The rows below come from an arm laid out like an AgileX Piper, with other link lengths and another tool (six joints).
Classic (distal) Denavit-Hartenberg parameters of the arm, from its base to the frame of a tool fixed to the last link. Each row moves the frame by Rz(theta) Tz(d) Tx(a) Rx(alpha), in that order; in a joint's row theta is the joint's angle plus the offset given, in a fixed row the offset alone. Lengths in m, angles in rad.
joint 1: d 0.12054; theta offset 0; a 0; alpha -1.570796
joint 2: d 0; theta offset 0.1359; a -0.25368; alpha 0
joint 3: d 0; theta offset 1.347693; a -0.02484; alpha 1.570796
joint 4: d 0.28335; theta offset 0; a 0; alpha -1.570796
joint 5: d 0; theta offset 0; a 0; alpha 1.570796
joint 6: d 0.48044; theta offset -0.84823; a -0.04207; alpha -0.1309
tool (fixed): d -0.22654; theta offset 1.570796; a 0; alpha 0
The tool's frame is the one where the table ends.
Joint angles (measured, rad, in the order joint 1, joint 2, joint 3, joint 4, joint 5, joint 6), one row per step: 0.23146 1.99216 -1.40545 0.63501 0.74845 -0.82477; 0.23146 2.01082 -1.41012 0.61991 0.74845 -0.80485; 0.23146 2.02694 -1.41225 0.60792 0.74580 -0.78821; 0.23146 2.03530 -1.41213 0.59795 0.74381 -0.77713; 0.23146 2.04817 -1.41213 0.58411 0.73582 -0.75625; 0.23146 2.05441 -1.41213 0.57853 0.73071 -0.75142; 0.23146 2.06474 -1.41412 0.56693 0.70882 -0.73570; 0.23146 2.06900 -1.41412 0.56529 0.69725 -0.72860; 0.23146 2.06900 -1.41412 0.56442 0.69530 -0.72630; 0.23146 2.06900 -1.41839 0.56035 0.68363 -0.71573; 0.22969 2.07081 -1.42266 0.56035 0.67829 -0.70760; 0.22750 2.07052 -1.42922 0.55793 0.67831 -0.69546; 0.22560 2.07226 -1.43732 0.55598 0.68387 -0.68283; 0.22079 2.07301 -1.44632 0.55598 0.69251 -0.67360
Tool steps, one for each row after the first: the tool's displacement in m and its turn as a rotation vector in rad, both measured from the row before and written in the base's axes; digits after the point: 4 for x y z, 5 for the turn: 0.0000 -0.0024 -0.0098 -0.01065 0.02004 -0.00935; 0.0000 -0.0023 -0.0089 -0.00924 0.01666 -0.00945; -0.0003 -0.0018 -0.0054 -0.00769 0.00959 -0.00538; 0.0008 -0.0031 -0.0078 -0.01002 0.01210 -0.01464; 0.0005 -0.0013 -0.0035 -0.00532 0.00259 -0.00365; 0.0048 -0.0033 -0.0043 -0.00942 -0.00678 -0.01756; 0.0025 -0.0013 -0.0016 -0.00146 -0.00347 -0.01053; 0.0005 -0.0003 0.0001 -0.00027 -0.00094 -0.00241; 0.0044 -0.0012 0.0021 -0.00043 -0.01095 -0.01225; 0.0031 -0.0012 0.0011 0.00245 -0.00380 -0.01121; 0.0030 -0.0013 0.0024 0.00312 -0.00214 -0.01138; 0.0019 -0.0007 0.0015 0.00401 0.00355 -0.00926; 0.0021 -0.0016 0.0023 0.00526 0.00343 -0.00886
